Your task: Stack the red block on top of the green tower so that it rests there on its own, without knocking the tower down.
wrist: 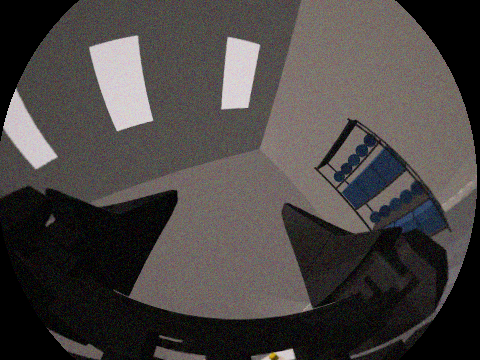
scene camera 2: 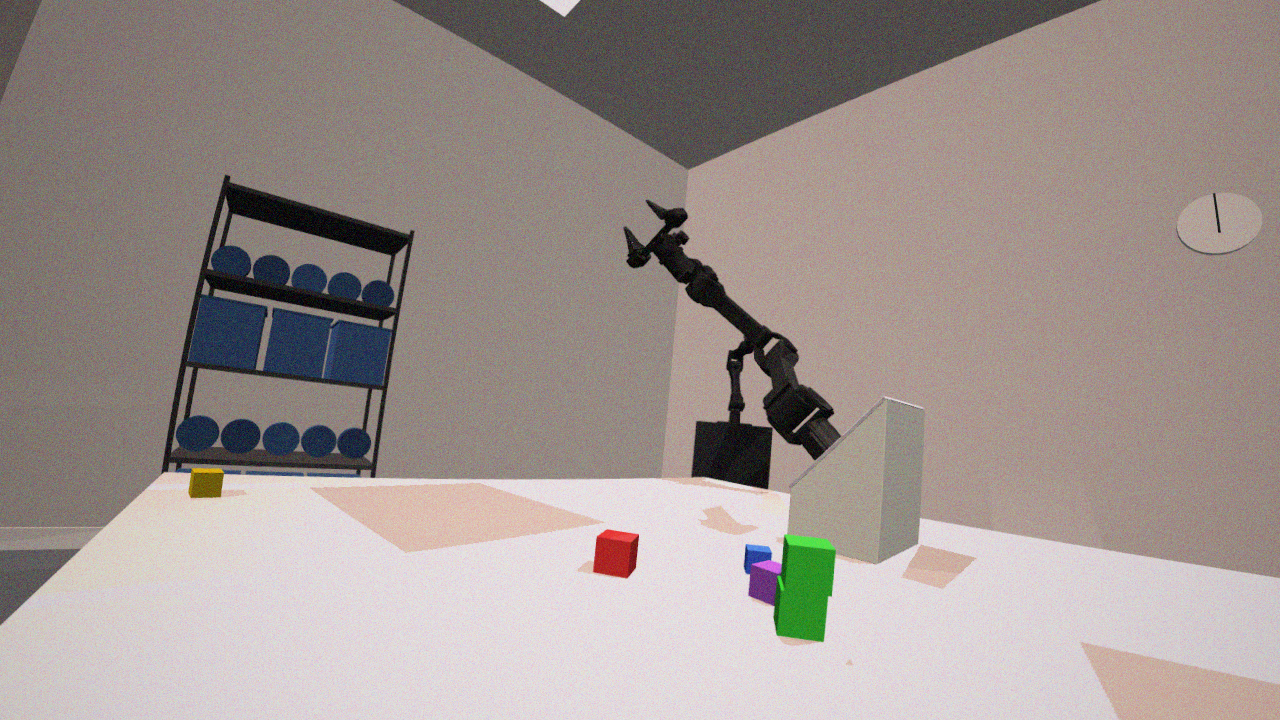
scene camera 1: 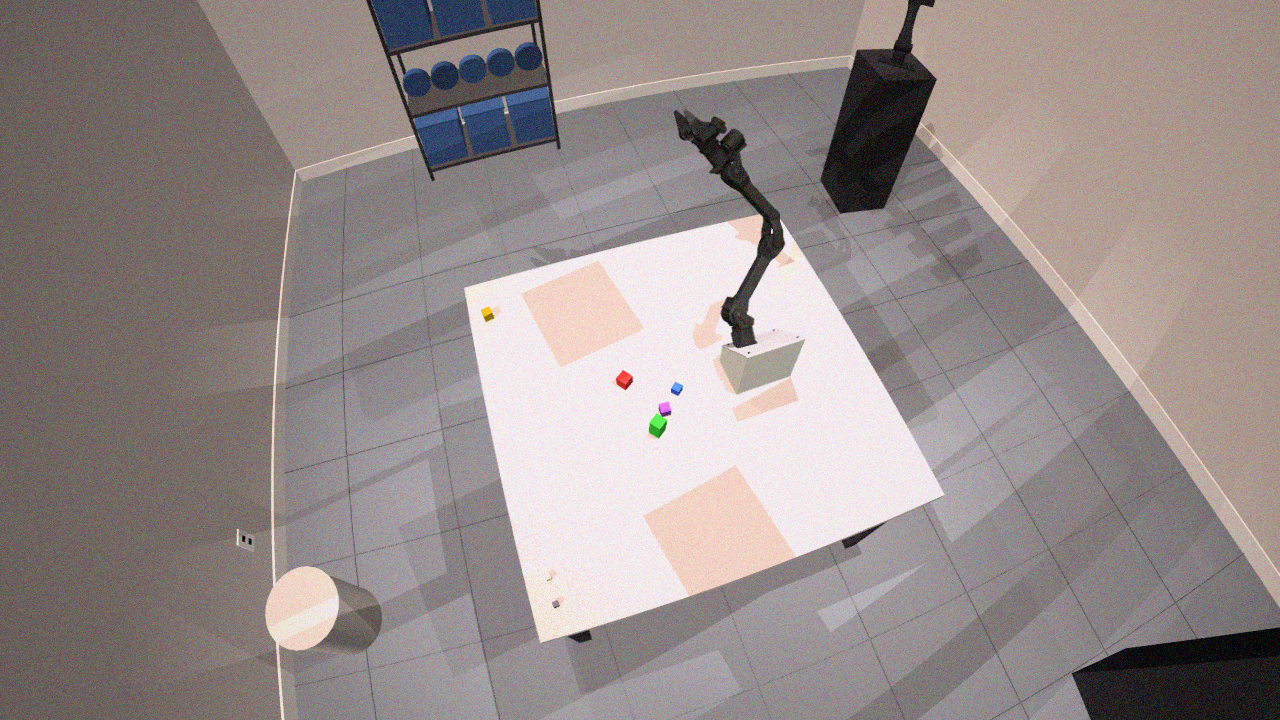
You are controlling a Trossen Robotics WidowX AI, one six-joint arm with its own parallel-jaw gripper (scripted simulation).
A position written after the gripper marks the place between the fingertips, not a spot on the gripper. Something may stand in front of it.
The gripper (scene camera 2: 635,213) is open and holds nothing. Also in view: a red block (scene camera 2: 616,552), a yellow block (scene camera 2: 207,483) and a purple block (scene camera 2: 763,575).
The gripper is seen too in the wrist view (wrist: 231,202) and in scene camera 1 (scene camera 1: 679,110). The wrist view misses the red block: it is out of frame. The wrist view does not show the purple block: it is out of frame.
